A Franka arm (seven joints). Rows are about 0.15 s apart.
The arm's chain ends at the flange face. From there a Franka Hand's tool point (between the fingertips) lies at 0.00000 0.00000 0.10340 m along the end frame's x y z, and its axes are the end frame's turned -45 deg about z.
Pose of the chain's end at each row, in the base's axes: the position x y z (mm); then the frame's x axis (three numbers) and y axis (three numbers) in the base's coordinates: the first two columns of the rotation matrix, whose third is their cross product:
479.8 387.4 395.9 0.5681 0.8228 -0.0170 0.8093 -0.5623 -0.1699
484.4 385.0 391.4 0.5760 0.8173 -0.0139 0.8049 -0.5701 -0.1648
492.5 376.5 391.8 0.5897 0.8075 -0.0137 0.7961 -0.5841 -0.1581
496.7 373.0 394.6 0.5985 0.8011 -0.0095 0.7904 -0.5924 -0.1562
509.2 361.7 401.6 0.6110 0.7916 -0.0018 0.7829 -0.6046 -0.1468
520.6 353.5 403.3 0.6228 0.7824 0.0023 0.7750 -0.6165 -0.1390
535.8 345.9 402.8 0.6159 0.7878 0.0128 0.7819 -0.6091 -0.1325
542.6 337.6 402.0 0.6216 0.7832 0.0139 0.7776 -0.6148 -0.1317
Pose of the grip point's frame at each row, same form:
464.4 396.0 294.0 -0.1706 0.9794 0.1081 0.9740 0.1842 -0.1322
469.7 393.7 289.4 -0.1619 0.9810 0.1067 0.9764 0.1748 -0.1264
478.5 385.0 289.7 -0.1459 0.9840 0.1021 0.9799 0.1580 -0.1215
483.2 381.9 292.5 -0.1357 0.9854 0.1037 0.9821 0.1476 -0.1172
497.1 370.8 299.3 -0.1216 0.9873 0.1025 0.9856 0.1322 -0.1051
509.5 362.6 300.9 -0.1076 0.9892 0.0999 0.9884 0.1173 -0.0967
525.8 355.4 300.3 -0.1174 0.9878 0.1027 0.9884 0.1264 -0.0846
532.8 347.2 299.5 -0.1103 0.9885 0.1030 0.9894 0.1191 -0.0833

